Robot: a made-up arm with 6 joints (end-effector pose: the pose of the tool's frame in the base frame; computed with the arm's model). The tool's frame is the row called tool. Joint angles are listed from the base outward.
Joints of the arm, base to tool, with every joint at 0 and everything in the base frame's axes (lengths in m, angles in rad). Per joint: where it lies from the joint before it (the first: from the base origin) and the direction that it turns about. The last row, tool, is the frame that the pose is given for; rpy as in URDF.
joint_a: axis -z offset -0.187 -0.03 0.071
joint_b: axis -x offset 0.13 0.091 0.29
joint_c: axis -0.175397 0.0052 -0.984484 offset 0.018 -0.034 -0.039
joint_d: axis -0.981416 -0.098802 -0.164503 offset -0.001 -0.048 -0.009
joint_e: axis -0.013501 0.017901 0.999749 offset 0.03 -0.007 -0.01
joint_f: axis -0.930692 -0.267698 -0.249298 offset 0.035 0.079 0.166
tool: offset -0.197 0.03 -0.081 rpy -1.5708 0 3.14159
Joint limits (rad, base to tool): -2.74..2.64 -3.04..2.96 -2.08..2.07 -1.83..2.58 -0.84..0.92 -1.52..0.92
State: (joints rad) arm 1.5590 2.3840 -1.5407 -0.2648 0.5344 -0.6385
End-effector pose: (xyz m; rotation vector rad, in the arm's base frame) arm 0.0949 -0.2743 0.4943 0.8471 -1.2324 -0.3346
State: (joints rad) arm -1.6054 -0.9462 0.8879 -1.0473 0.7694 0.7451
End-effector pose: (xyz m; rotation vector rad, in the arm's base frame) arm -0.3099 -0.0508 0.2936 -1.0683 2.5282 -0.6484
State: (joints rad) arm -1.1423 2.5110 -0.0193 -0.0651 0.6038 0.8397
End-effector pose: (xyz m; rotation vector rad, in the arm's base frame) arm -0.3318 0.0722 0.4497 0.3575 -1.7579 -1.2484
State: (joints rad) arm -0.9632 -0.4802 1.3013 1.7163 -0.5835 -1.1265
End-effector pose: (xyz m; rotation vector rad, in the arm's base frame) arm -0.2184 0.2479 0.1197 -0.4731 -1.2297 2.5369
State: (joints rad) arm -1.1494 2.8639 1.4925 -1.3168 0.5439 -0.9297
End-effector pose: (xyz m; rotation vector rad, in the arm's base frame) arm -0.2369 -0.1128 0.3422 -0.6318 -0.3032 -1.3196
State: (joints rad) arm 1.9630 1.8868 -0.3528 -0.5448 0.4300 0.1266
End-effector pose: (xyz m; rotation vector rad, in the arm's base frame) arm -0.0517 -0.1185 0.5100 0.2806 -0.8162 1.0320
